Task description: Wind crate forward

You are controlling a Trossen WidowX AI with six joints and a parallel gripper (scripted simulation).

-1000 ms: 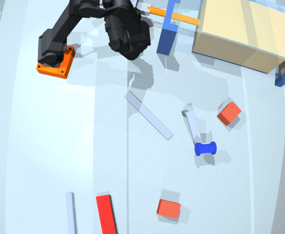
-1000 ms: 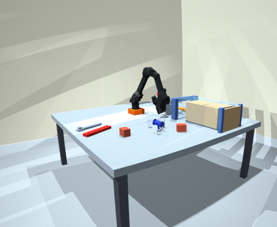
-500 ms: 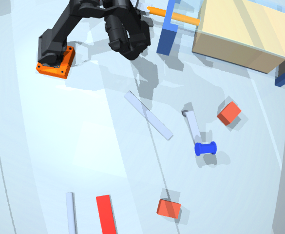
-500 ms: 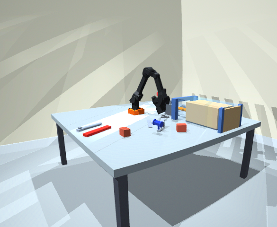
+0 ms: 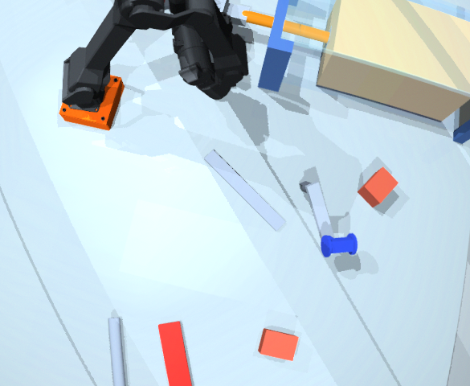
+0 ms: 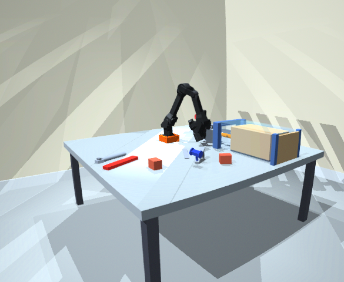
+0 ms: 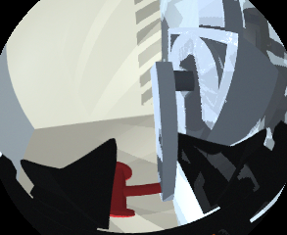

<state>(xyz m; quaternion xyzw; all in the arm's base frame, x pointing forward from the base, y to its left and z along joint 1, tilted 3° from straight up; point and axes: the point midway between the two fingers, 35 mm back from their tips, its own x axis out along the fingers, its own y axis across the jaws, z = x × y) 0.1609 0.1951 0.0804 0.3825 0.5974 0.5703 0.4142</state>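
Right now the grey crank handle is 20 mm to the right of my gripper tip, 10 mm below it and 10 mm behind it. Round my gripper tip: red knob: 40 mm behind, 30 mm to the right, 20 mm above; round winch: 100 mm below, 30 mm ahead, 10 mm to the left; blue steel frame: 200 mm ahead, 20 mm below, 10 mm to the left.
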